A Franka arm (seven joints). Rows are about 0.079 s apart.
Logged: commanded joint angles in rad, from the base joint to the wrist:
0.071 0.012 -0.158 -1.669 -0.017 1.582 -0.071
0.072 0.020 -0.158 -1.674 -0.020 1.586 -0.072
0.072 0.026 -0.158 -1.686 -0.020 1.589 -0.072
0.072 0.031 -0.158 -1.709 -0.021 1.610 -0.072
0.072 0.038 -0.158 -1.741 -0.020 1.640 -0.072
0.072 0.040 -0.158 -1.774 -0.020 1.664 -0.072
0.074 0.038 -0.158 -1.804 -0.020 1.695 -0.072
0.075 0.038 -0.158 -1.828 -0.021 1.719 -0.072
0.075 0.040 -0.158 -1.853 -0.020 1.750 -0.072
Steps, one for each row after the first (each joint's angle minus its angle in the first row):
0.001 0.008 0.000 -0.005 -0.003 0.004 -0.001
0.001 0.014 0.000 -0.017 -0.003 0.007 -0.001
0.001 0.019 0.000 -0.040 -0.004 0.028 -0.001
0.001 0.026 0.000 -0.072 -0.003 0.058 -0.001
0.001 0.028 0.000 -0.105 -0.003 0.082 -0.001
0.003 0.026 0.000 -0.135 -0.003 0.113 -0.001
0.004 0.026 0.000 -0.159 -0.004 0.137 -0.001
0.004 0.028 0.000 -0.184 -0.003 0.168 -0.001

